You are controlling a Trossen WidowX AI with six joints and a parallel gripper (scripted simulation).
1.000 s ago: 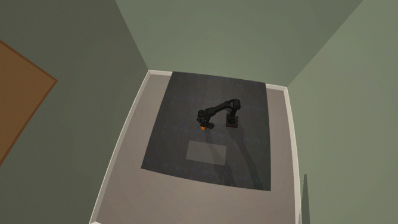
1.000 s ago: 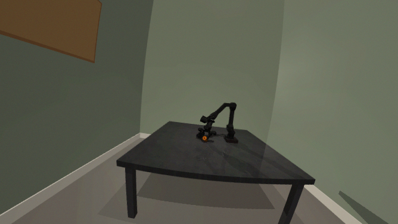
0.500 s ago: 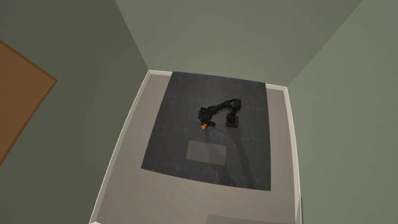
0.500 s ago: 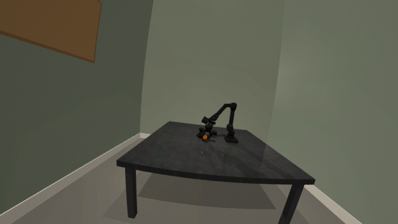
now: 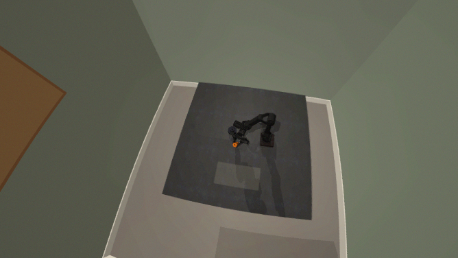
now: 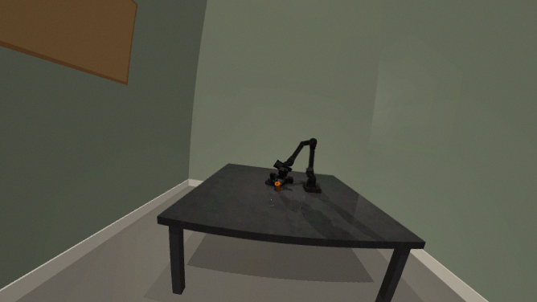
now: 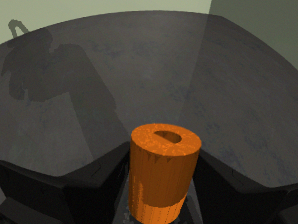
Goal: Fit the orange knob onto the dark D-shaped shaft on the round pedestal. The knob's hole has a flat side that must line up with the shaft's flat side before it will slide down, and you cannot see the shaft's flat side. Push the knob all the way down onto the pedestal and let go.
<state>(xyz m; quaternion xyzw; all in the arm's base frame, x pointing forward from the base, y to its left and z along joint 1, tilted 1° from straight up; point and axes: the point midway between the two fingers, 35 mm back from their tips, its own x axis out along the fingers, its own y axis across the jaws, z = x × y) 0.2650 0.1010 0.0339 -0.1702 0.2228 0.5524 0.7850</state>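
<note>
The orange knob is 1 cm to the right of my gripper tip, 1 cm below it and 1 cm behind it. The rest, counted from my gripper tip: dark pedestal (16 cm to the right, 6 cm ahead, 1 cm below).
</note>
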